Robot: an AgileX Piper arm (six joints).
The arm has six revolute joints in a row. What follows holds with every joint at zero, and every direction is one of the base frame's.
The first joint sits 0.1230 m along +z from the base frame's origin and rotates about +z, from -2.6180 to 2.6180 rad.
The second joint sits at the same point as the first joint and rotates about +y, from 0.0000 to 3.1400 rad.
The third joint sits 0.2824 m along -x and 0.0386 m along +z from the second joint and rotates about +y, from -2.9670 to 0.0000 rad.
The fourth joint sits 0.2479 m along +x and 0.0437 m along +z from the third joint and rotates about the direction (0.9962, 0, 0.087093), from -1.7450 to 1.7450 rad.
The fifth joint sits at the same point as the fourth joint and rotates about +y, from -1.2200 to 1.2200 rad.
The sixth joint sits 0.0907 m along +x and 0.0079 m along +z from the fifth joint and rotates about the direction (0.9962, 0, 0.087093), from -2.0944 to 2.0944 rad.
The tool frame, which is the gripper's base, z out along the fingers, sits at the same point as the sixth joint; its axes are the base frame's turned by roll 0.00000, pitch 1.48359 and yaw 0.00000 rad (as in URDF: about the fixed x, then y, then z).
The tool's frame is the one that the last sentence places.
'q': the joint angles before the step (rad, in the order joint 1, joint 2, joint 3, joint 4, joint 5, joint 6). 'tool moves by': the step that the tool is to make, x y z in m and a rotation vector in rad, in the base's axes. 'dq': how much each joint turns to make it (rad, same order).
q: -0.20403, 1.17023, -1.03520, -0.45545, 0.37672, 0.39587
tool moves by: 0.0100, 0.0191, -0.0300, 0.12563, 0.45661, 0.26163
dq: -0.00001, 0.10630, -0.09952, 0.54674, 0.42910, -0.61743
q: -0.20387, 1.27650, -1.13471, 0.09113, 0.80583, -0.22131
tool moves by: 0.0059, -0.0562, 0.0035, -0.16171, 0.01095, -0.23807
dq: -0.12746, 0.06731, -0.06226, -0.27250, -0.03180, 0.17072
